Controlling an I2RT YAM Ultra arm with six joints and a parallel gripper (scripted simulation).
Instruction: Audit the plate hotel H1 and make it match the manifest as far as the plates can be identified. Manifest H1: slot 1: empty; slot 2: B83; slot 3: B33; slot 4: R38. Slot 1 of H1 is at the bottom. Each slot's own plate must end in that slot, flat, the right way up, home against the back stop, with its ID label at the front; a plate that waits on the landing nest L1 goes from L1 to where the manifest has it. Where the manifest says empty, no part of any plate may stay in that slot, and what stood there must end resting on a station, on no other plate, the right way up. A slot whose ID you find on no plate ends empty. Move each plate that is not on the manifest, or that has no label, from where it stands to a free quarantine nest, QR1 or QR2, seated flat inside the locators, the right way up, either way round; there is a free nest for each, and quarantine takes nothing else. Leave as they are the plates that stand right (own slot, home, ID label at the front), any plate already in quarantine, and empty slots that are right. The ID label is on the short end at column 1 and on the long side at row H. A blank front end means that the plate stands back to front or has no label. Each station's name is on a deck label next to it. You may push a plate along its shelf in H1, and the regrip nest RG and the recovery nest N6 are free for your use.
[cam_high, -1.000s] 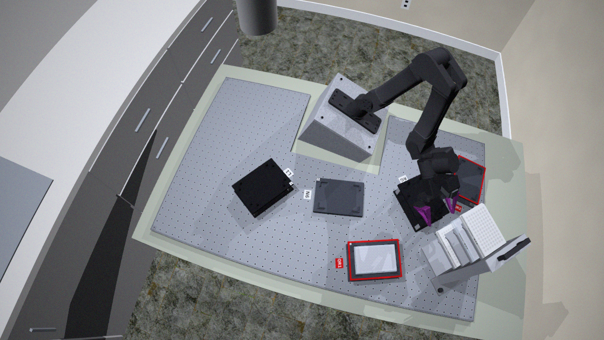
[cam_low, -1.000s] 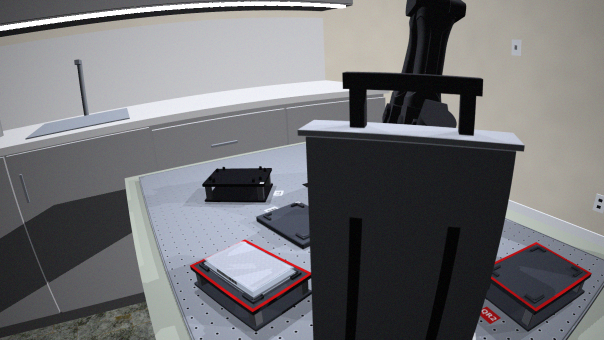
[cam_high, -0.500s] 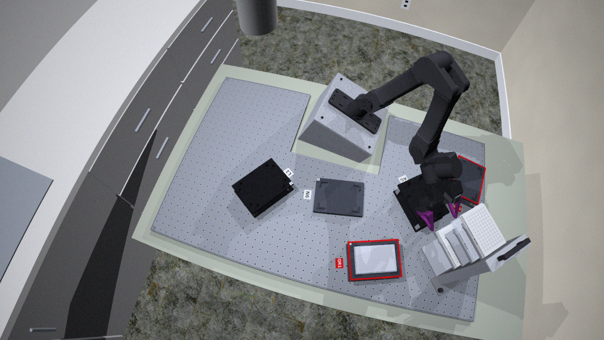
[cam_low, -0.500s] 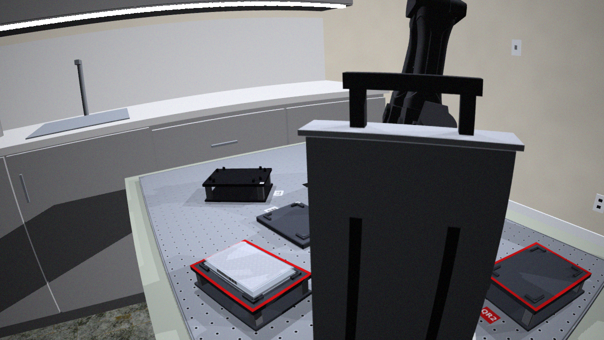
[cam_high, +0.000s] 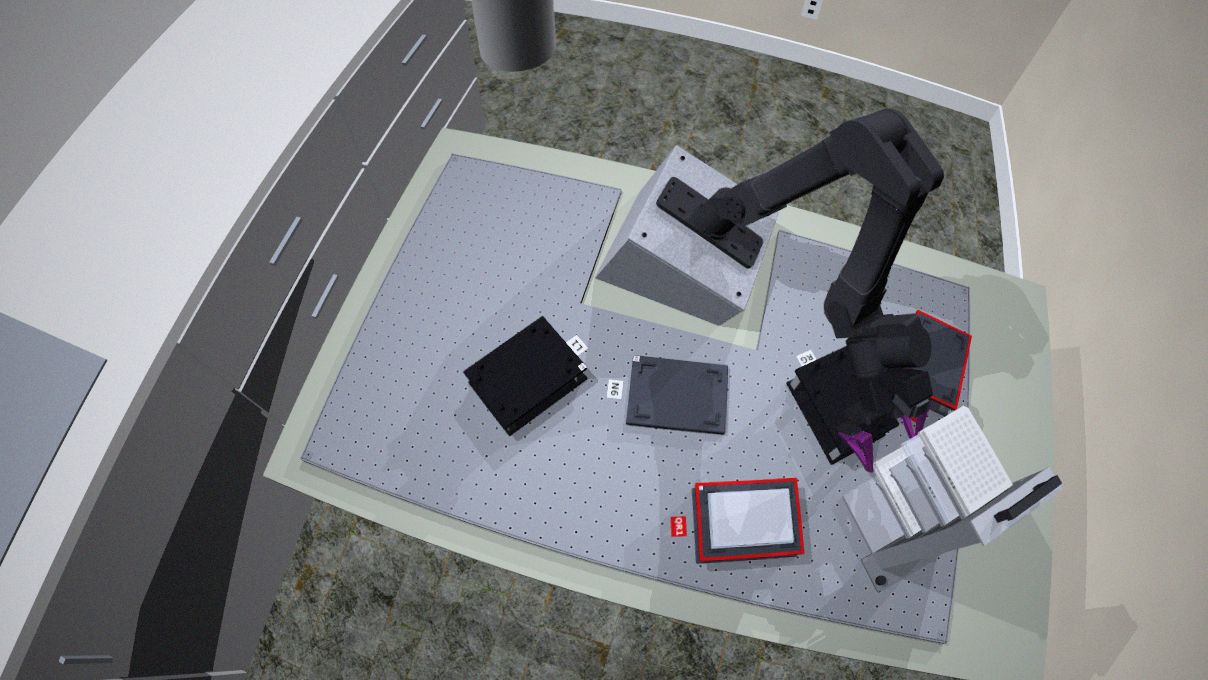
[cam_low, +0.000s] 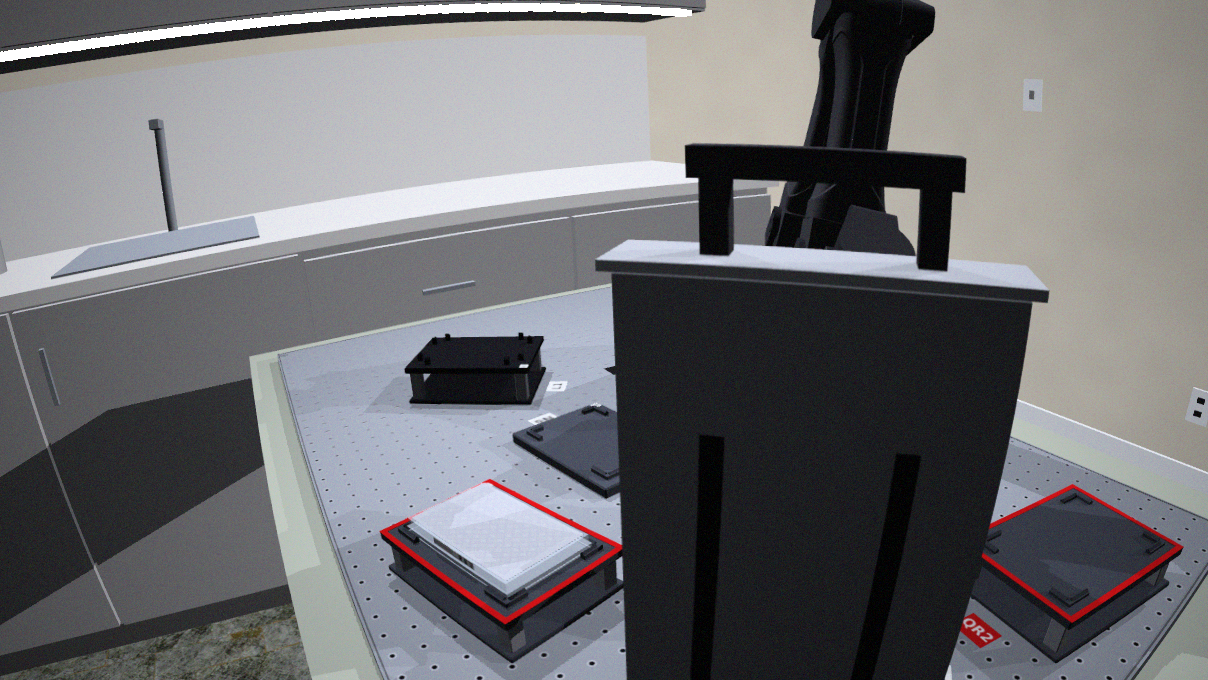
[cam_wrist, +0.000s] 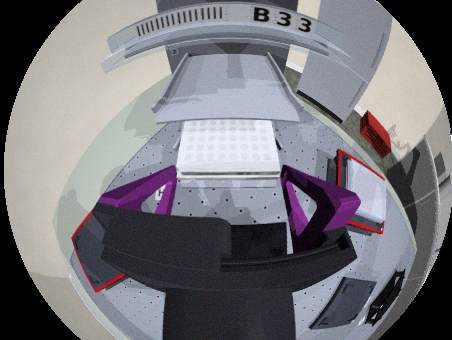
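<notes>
Now: the regrip nest RG 8 cm behind my hand, 9 cm to the right of it and 4 cm below it. From my hand the other things lie so: quarantine nest QR2 (24 cm behind, 6 cm to the left, 6 cm below); then hotel H1 (9 cm ahead, 11 cm to the left, 6 cm above); then plate labelled B33 (4 cm ahead, 5 cm to the left, 11 cm above).
</notes>
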